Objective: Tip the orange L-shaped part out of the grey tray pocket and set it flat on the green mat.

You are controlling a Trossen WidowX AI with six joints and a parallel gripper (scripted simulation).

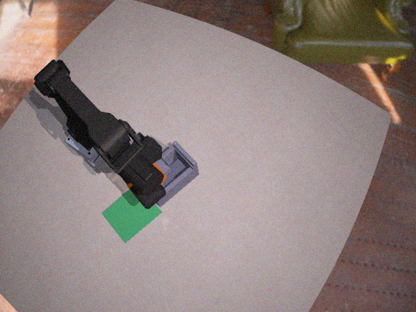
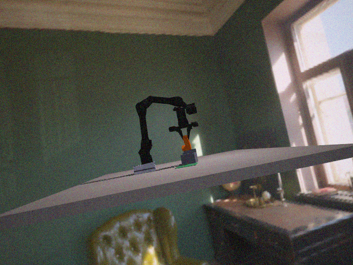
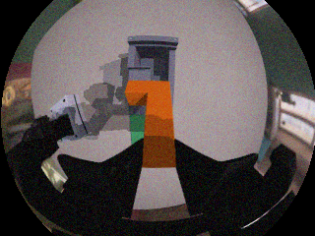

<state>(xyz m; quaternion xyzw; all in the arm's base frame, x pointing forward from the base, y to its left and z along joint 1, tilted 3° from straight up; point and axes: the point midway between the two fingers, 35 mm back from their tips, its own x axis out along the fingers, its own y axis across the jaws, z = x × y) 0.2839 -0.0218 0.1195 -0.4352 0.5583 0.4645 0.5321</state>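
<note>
Right now the green mat is 170 mm below my gripper tip, 70 mm to the right of it and 30 mm behind it. The rest, counted from my gripper tip: orange L-shaped part (30 mm to the left, 30 mm below, 10 mm behind).
</note>
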